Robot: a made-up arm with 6 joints.
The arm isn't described. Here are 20 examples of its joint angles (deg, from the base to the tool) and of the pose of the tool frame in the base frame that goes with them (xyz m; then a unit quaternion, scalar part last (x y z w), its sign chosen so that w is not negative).
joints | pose
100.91 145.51 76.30 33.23 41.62 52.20 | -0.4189 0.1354 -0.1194 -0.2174 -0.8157 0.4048 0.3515
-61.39 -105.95 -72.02 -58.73 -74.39 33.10 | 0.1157 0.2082 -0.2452 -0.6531 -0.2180 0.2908 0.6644
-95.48 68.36 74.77 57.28 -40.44 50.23 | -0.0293 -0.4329 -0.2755 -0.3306 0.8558 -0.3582 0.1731
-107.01 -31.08 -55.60 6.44 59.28 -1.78 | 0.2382 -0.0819 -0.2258 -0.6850 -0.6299 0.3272 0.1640
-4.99 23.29 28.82 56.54 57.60 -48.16 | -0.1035 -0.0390 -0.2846 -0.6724 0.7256 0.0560 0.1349
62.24 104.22 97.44 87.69 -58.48 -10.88 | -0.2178 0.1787 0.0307 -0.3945 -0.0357 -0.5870 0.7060
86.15 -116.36 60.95 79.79 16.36 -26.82 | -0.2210 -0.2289 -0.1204 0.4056 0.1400 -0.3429 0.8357
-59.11 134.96 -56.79 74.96 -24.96 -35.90 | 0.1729 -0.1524 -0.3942 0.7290 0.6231 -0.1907 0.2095
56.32 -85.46 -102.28 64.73 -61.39 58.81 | -0.4008 0.1594 0.1677 0.3380 -0.1913 0.8068 0.4452
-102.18 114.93 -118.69 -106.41 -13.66 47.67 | -0.1644 -0.0805 -0.0262 -0.0450 -0.9730 0.0160 0.2256
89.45 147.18 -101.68 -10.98 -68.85 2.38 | -0.4503 0.0693 0.0539 0.0020 -0.4179 -0.8844 0.2078
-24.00 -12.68 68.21 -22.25 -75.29 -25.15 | -0.1319 0.1478 0.0048 0.3320 -0.3751 -0.3206 0.8039
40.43 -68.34 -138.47 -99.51 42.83 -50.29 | 0.0501 0.0305 -0.2290 0.1375 0.4740 -0.3438 0.7989
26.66 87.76 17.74 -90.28 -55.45 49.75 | -0.3743 0.4564 -0.0658 0.1140 0.6178 0.7117 0.3144
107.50 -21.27 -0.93 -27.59 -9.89 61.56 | -0.5420 -0.4360 -0.2156 -0.6893 0.6846 0.1667 0.1688
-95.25 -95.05 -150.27 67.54 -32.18 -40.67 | 0.3338 -0.1865 -0.0007 -0.1284 0.4654 0.0746 0.8726
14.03 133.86 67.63 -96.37 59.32 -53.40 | -0.2670 0.3925 -0.3052 -0.2938 0.4707 0.6017 0.5745
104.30 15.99 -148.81 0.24 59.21 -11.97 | -0.2972 -0.1505 -0.3667 0.0311 0.5650 -0.2986 0.7685
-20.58 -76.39 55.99 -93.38 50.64 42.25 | 0.1907 0.3845 -0.0794 -0.4766 -0.8178 0.2684 0.1791
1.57 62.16 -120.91 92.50 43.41 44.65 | -0.2577 0.1967 -0.3424 -0.0161 0.7313 -0.4232 0.5347
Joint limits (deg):
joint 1: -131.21..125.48
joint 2: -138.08..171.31
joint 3: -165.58..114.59
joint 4: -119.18..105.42
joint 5: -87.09..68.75
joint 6: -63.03..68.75
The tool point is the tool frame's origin. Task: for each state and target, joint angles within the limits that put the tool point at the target. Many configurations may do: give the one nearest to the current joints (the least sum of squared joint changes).
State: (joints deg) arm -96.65 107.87 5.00 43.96 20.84 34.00
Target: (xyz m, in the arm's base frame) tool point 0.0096 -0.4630 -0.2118
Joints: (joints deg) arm -95.32 129.59 14.66 47.31 27.04 39.72
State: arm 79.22 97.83 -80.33 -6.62 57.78 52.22
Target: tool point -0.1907 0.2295 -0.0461
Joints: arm 63.54 113.30 -77.98 -22.76 53.01 49.92
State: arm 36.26 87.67 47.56 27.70 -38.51 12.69
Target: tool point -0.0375 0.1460 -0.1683
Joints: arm 55.77 102.10 71.36 54.30 -33.72 14.63
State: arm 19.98 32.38 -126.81 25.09 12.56 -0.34
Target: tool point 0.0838 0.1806 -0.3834
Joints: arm -3.02 55.47 -127.32 16.11 6.45 -2.23
